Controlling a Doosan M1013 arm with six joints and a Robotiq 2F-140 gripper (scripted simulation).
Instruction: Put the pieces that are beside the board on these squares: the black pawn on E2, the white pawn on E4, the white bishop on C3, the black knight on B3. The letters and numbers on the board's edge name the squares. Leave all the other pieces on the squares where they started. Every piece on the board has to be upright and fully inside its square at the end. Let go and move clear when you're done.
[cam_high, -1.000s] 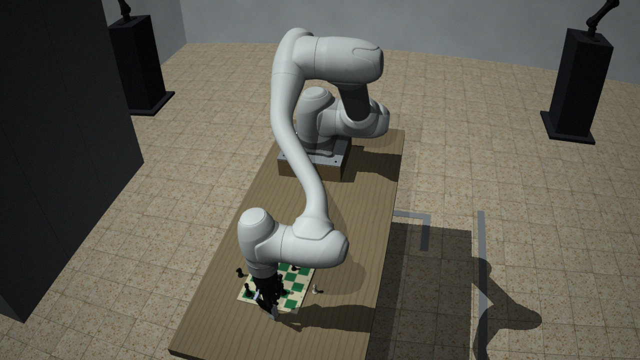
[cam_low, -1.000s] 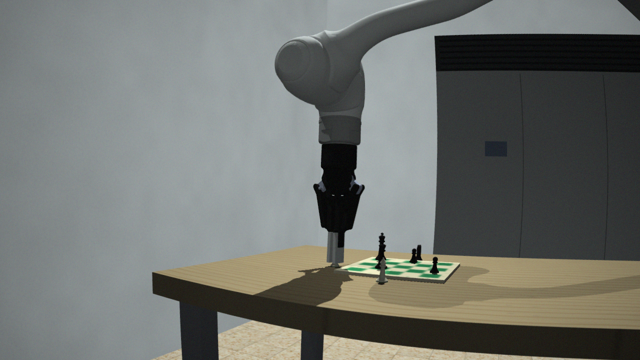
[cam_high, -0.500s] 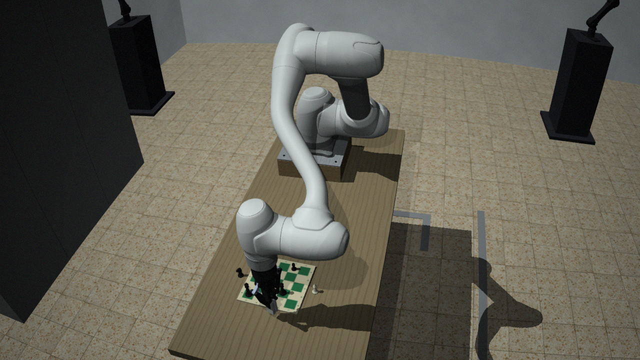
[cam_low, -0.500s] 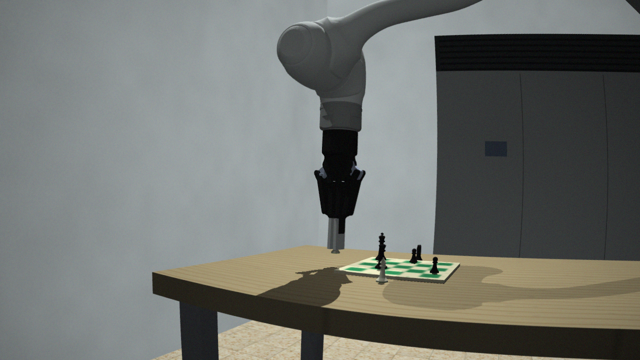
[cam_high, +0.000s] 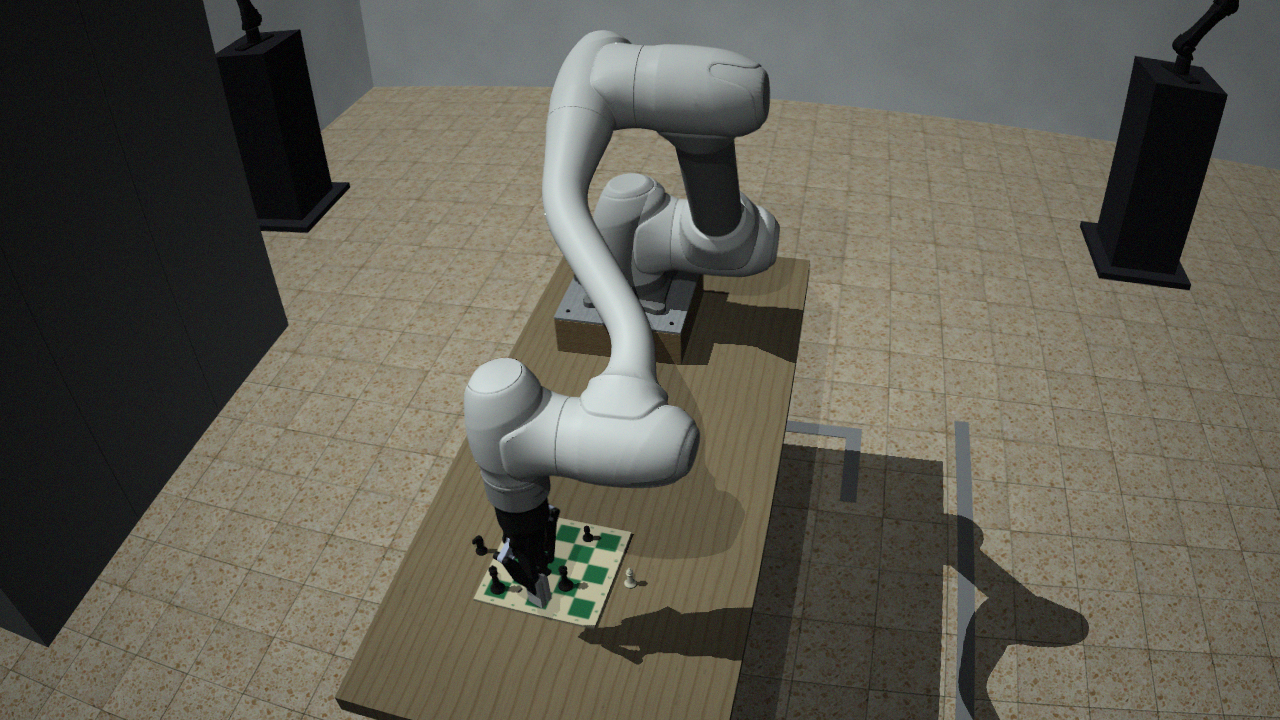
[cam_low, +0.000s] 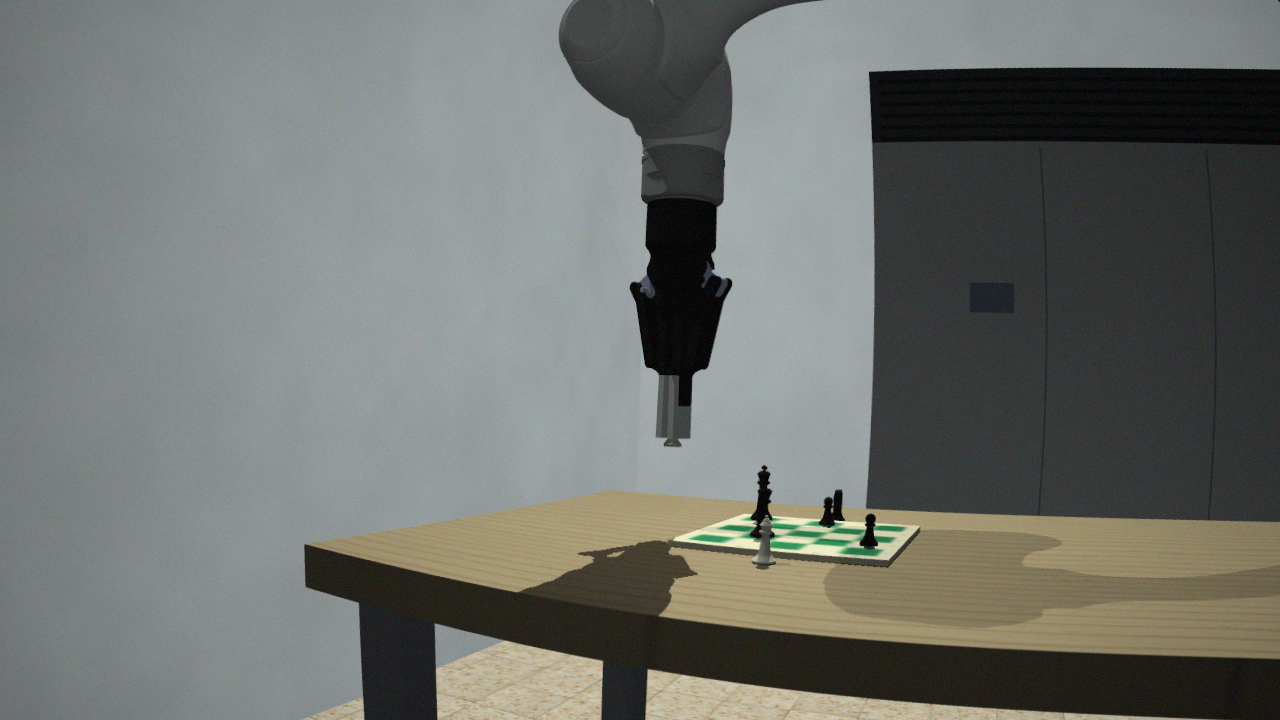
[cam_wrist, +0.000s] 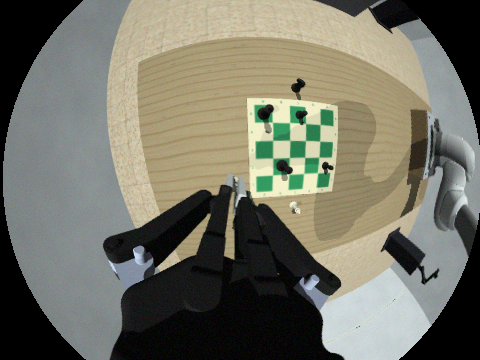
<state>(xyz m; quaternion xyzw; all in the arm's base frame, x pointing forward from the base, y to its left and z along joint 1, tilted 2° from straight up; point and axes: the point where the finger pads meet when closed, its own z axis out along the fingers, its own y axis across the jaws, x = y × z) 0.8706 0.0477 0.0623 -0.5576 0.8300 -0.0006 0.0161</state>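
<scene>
My hand is 30 mm above the white pawn. The rest, counted from my hand: white bishop (130 mm behind, 110 mm to the left, 110 mm below); then black knight (150 mm behind, 170 mm to the right, 120 mm below); then green-and-cream chessboard (140 mm behind, 30 mm to the right, 130 mm below).
</scene>
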